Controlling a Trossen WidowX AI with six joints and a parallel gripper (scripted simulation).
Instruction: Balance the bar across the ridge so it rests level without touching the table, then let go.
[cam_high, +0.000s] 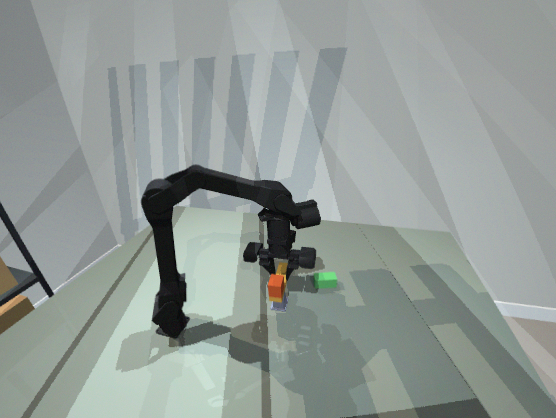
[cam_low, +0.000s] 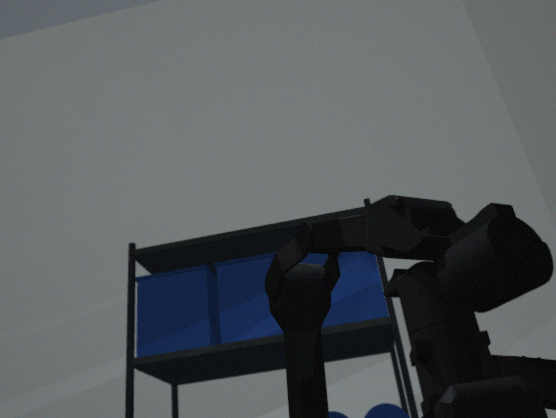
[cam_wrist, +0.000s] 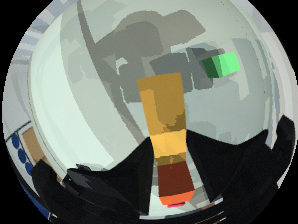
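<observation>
My gripper tip is 3 cm to the left of the bar and 1 cm below it. From my gripper tip the other things lie so: green block (12 cm ahead, 8 cm to the left, 5 cm below).
</observation>
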